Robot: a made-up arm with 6 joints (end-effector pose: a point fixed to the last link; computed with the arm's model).
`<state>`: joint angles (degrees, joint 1 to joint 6).
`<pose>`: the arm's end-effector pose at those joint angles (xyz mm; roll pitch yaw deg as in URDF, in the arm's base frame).
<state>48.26 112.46 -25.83 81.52 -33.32 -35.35</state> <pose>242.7 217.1 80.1 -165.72 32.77 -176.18</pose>
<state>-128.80 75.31 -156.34 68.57 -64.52 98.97</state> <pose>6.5 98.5 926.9 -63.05 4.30 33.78</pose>
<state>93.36 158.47 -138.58 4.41 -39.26 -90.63</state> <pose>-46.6 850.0 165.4 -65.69 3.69 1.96</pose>
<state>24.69 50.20 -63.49 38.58 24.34 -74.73</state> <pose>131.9 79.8 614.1 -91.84 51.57 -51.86</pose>
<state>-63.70 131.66 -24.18 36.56 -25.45 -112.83</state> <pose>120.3 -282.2 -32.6 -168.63 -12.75 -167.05</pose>
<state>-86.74 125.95 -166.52 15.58 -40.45 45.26</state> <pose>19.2 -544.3 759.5 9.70 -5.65 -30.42</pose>
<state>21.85 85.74 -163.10 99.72 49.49 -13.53</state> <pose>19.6 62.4 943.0 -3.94 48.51 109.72</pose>
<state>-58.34 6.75 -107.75 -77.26 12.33 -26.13</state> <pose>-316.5 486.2 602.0 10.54 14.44 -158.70</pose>
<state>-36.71 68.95 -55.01 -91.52 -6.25 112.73</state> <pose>259.4 -184.4 496.2 112.86 66.11 80.70</pose>
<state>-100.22 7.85 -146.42 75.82 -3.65 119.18</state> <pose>136.8 781.9 438.4 16.84 52.69 104.96</pose>
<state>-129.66 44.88 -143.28 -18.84 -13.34 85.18</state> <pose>269.3 317.0 849.4 -25.64 -6.39 -62.38</pose>
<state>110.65 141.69 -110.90 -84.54 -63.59 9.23</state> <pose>-321.4 682.3 186.7 -98.14 34.47 79.88</pose>
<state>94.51 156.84 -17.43 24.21 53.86 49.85</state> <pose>-33.8 143.7 -57.5 -84.12 -23.29 162.75</pose>
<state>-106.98 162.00 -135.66 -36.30 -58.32 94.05</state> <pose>-211.8 -809.8 101.7 58.86 30.02 0.49</pose>
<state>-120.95 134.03 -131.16 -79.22 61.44 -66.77</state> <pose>-431.2 -605.7 405.2 -106.34 -58.65 102.39</pose>
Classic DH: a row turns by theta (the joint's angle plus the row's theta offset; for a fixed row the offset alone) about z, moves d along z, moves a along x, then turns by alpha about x. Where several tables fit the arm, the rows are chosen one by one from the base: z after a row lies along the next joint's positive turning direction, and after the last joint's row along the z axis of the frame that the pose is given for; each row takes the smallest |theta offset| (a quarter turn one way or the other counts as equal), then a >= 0, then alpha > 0; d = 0 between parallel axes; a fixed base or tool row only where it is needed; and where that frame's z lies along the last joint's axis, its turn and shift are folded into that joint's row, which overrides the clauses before.
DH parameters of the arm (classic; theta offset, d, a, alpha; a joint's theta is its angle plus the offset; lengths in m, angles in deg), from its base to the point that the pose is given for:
joint 1: 0 0.0917 0 -90
joint 2: 7.79 0 -0.4516 0
joint 3: 77.21 0 -0.0311 90
joint 4: 0 0.355 0 -90
joint 5: 0 0 0.0001 90
joint 6: 0 0.0675 0 0

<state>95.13 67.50 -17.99 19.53 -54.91 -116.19</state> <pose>-1.7 225.2 311.6 -81.36 -12.11 -12.75</pose>
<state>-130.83 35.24 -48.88 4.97 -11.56 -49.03</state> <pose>-36.7 -40.6 576.6 -49.88 38.78 165.84</pose>
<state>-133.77 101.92 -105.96 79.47 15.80 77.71</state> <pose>-376.1 -418.9 610.2 76.29 -64.51 -15.74</pose>
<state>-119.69 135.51 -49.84 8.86 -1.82 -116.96</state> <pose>-229.7 -402.3 -49.9 -169.49 -3.70 168.05</pose>
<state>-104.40 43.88 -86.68 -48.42 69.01 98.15</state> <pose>-41.3 28.7 719.6 99.37 22.13 -55.79</pose>
